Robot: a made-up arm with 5 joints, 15 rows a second.
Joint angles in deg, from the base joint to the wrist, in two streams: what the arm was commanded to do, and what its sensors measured. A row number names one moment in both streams.
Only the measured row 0 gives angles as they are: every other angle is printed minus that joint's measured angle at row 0.
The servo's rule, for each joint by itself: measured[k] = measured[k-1] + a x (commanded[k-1-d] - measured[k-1]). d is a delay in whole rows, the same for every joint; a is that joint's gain. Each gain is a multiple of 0.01, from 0.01 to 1. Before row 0 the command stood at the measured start. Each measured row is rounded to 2 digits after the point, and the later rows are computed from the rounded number. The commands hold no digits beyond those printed.
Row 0, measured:
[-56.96 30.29 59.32 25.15 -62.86]
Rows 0 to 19, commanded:
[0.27 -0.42 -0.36 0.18 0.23]
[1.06 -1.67 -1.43 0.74 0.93]
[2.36 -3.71 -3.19 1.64 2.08]
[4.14 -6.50 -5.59 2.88 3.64]
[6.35 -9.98 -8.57 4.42 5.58]
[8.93 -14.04 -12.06 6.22 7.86]
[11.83 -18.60 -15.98 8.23 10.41]
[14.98 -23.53 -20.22 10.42 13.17]
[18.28 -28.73 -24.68 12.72 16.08]
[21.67 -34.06 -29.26 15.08 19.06]
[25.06 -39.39 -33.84 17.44 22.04]
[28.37 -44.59 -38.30 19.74 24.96]
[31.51 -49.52 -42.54 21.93 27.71]
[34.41 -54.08 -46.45 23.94 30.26]
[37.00 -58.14 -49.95 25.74 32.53]
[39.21 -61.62 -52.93 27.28 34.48]
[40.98 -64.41 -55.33 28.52 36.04]
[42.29 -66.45 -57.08 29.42 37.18]
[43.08 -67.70 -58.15 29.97 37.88]
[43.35 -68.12 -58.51 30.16 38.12]
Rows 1 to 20, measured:
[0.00 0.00 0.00 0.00 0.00]
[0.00 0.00 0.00 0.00 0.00]
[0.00 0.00 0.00 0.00 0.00]
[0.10 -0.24 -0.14 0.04 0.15]
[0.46 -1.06 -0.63 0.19 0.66]
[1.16 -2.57 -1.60 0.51 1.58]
[2.26 -4.81 -3.12 1.03 2.92]
[3.77 -7.76 -5.19 1.78 4.65]
[5.68 -11.34 -7.80 2.76 6.74]
[7.96 -15.48 -10.91 3.96 9.13]
[10.56 -20.07 -14.45 5.38 11.76]
[13.42 -25.01 -18.34 6.99 14.57]
[16.47 -30.17 -22.49 8.77 17.49]
[19.65 -35.43 -26.80 10.68 20.45]
[22.88 -40.65 -31.17 12.67 23.38]
[26.07 -45.71 -35.49 14.71 26.19]
[29.16 -50.48 -39.65 16.74 28.84]
[32.06 -54.85 -43.56 18.72 31.24]
[34.71 -58.71 -47.12 20.60 33.35]
[37.03 -61.96 -50.24 22.34 35.10]
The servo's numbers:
d 3
a 0.37 0.57 0.38 0.22 0.65

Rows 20 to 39, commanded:
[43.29 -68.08 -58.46 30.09 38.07]
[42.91 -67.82 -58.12 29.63 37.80]
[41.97 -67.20 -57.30 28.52 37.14]
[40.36 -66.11 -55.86 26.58 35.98]
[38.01 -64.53 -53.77 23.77 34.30]
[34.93 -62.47 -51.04 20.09 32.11]
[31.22 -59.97 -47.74 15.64 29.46]
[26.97 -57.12 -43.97 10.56 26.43]
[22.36 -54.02 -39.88 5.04 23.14]
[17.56 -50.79 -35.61 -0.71 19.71]
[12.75 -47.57 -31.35 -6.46 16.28]
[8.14 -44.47 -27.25 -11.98 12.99]
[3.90 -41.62 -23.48 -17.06 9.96]
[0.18 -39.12 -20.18 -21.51 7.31]
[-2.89 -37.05 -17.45 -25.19 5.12]
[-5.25 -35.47 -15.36 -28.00 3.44]
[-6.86 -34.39 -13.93 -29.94 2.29]
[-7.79 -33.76 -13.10 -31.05 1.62]
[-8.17 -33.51 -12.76 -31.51 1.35]
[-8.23 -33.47 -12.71 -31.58 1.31]
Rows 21 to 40, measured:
[38.98 -64.52 -52.84 23.90 36.45]
[40.50 -66.33 -54.86 25.24 37.38]
[41.55 -67.35 -56.25 26.32 37.86]
[42.19 -67.77 -57.09 27.15 38.00]
[42.46 -67.80 -57.48 27.70 37.87]
[42.28 -67.46 -57.41 27.88 37.40]
[41.57 -66.69 -56.82 27.59 36.48]
[40.25 -65.46 -55.66 26.75 35.06]
[38.28 -63.76 -53.90 25.28 33.14]
[35.67 -61.60 -51.56 23.16 30.75]
[32.45 -59.05 -48.68 20.39 27.94]
[28.72 -56.18 -45.34 17.01 24.82]
[24.59 -53.11 -41.64 13.11 21.50]
[20.21 -49.95 -37.73 8.80 18.11]
[15.74 -46.83 -33.75 4.23 14.78]
[11.36 -43.86 -29.85 -0.45 11.65]
[7.22 -41.16 -26.18 -5.08 8.83]
[3.48 -38.82 -22.86 -9.50 6.42]
[0.25 -36.91 -20.01 -13.57 4.48]
[-2.38 -35.47 -17.70 -17.17 3.06]

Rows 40 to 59, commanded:
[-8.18 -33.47 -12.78 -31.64 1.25]
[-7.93 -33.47 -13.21 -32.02 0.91]
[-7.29 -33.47 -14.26 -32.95 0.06]
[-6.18 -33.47 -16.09 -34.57 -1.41]
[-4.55 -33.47 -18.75 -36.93 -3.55]
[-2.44 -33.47 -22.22 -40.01 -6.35]
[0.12 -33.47 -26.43 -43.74 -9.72]
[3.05 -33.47 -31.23 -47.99 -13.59]
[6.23 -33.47 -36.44 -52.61 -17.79]
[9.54 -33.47 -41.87 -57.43 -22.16]
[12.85 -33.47 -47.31 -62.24 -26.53]
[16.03 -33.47 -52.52 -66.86 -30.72]
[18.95 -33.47 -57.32 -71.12 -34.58]
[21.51 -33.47 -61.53 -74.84 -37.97]
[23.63 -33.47 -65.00 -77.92 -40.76]
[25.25 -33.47 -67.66 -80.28 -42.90]
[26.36 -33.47 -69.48 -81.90 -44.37]
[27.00 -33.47 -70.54 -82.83 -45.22]
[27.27 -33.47 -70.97 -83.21 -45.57]
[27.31 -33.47 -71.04 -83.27 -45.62]
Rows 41 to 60, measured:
[-4.38 -34.50 -15.95 -20.22 2.12]
[-5.78 -33.94 -14.74 -22.70 1.62]
[-6.69 -33.67 -13.97 -24.65 1.42]
[-7.24 -33.56 -13.52 -26.19 1.31]
[-7.50 -33.51 -13.40 -27.47 1.05]
[-7.42 -33.49 -13.73 -28.68 0.41]
[-6.96 -33.48 -14.63 -29.98 -0.77]
[-6.07 -33.47 -16.20 -31.51 -2.58]
[-4.73 -33.47 -18.49 -33.38 -5.03]
[-2.94 -33.47 -21.51 -35.66 -8.08]
[-0.72 -33.47 -25.20 -38.37 -11.66]
[1.85 -33.47 -29.47 -41.50 -15.64]
[4.70 -33.47 -34.18 -45.00 -19.88]
[7.72 -33.47 -39.17 -48.79 -24.20]
[10.79 -33.47 -44.24 -52.77 -28.44]
[13.81 -33.47 -49.21 -56.81 -32.43]
[16.66 -33.47 -53.89 -60.78 -36.03]
[19.24 -33.47 -58.11 -64.55 -39.10]
[21.46 -33.47 -61.74 -68.01 -41.57]
[23.27 -33.47 -64.68 -71.07 -43.39]

